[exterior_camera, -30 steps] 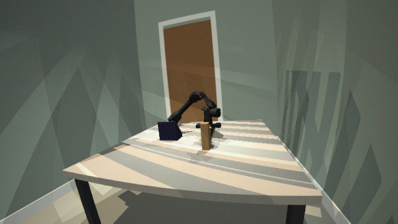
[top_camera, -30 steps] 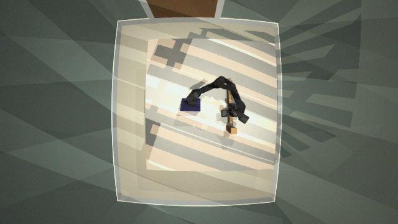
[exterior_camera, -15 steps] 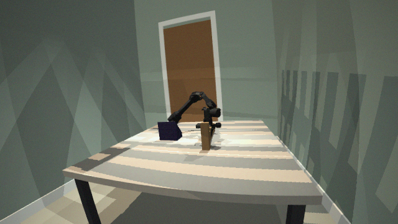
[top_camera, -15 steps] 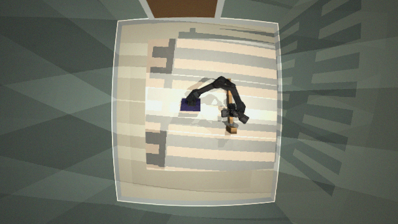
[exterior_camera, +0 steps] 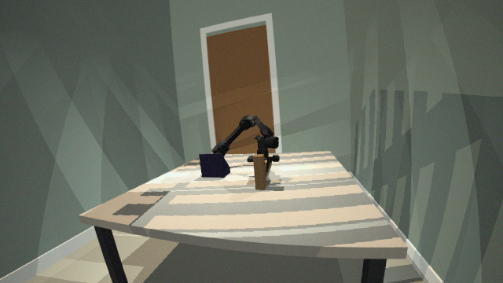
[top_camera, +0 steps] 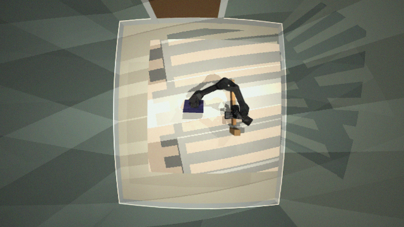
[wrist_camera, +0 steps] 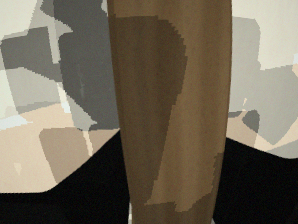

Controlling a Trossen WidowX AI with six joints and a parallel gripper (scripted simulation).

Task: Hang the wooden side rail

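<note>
Right now my gripper tip is 14 cm to the left of the headboard post and 4 cm below it.
</note>
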